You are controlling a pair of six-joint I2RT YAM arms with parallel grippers.
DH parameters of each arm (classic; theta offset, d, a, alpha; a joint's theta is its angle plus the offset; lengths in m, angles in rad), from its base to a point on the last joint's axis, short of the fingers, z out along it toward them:
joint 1: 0 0.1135 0.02 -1.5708
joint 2: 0 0 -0.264 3.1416
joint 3: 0.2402 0 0.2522 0
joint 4: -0.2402 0 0.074 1.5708
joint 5: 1.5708 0 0 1.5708
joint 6: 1.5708 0.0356 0 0
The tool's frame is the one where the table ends.
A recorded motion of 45 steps. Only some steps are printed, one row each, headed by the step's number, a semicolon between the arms.
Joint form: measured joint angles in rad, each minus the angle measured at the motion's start. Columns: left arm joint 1, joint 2, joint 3, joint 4, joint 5, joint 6; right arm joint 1, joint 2, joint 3, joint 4, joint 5, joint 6.
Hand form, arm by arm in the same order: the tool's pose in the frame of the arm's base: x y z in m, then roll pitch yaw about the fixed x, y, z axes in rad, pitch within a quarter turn. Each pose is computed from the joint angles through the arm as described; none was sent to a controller.
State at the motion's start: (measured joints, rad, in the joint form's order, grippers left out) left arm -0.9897 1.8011 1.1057 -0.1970 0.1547 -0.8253; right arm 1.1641 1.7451 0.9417 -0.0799 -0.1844 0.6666
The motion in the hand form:
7: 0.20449 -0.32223 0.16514 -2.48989 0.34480 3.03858; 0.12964 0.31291 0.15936 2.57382 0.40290 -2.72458
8: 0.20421 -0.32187 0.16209 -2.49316 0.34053 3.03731; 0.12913 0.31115 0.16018 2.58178 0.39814 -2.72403
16: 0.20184 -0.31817 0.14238 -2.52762 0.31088 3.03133; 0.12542 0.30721 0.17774 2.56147 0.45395 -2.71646
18: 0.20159 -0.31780 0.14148 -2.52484 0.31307 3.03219; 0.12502 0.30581 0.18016 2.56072 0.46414 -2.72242
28: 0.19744 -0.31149 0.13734 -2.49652 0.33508 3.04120; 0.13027 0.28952 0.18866 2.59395 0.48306 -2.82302
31: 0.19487 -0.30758 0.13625 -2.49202 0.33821 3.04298; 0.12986 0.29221 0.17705 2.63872 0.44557 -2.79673
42: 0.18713 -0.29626 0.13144 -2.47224 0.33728 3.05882; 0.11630 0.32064 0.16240 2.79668 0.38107 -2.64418
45: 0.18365 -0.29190 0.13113 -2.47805 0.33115 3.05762; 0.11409 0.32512 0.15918 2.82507 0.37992 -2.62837
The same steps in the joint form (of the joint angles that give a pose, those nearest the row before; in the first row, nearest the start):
7: 0.0008 0.0344 -0.0076 0.0710 0.0217 -0.0084; -0.0042 -0.0404 -0.0183 -0.0454 0.0111 0.0172
8: 0.0008 0.0393 -0.0134 0.0767 0.0229 -0.0091; -0.0046 -0.0473 -0.0198 -0.0591 0.0141 0.0175
16: 0.0008 0.0706 -0.0488 0.1003 0.0214 -0.0145; 0.0023 -0.1095 -0.0248 -0.0664 0.0271 -0.0050
18: 0.0008 0.0705 -0.0542 0.1091 0.0214 -0.0145; 0.0027 -0.1209 -0.0286 -0.0660 0.0359 -0.0046
28: 0.0008 0.0507 -0.1126 0.1823 0.0214 -0.0145; -0.0233 -0.1854 -0.0553 -0.1064 0.1205 0.0412
31: 0.0008 0.0374 -0.1377 0.1995 0.0214 -0.0149; -0.0187 -0.1450 -0.0488 -0.1274 0.1198 0.0397
42: 0.0004 0.0030 -0.2132 0.2575 0.0244 -0.0305; 0.0565 -0.0080 0.0786 -0.2663 0.1625 -0.0049
45: -0.0012 -0.0137 -0.2338 0.2537 0.0240 -0.0332; 0.0690 0.0145 0.0958 -0.2792 0.1827 -0.0076

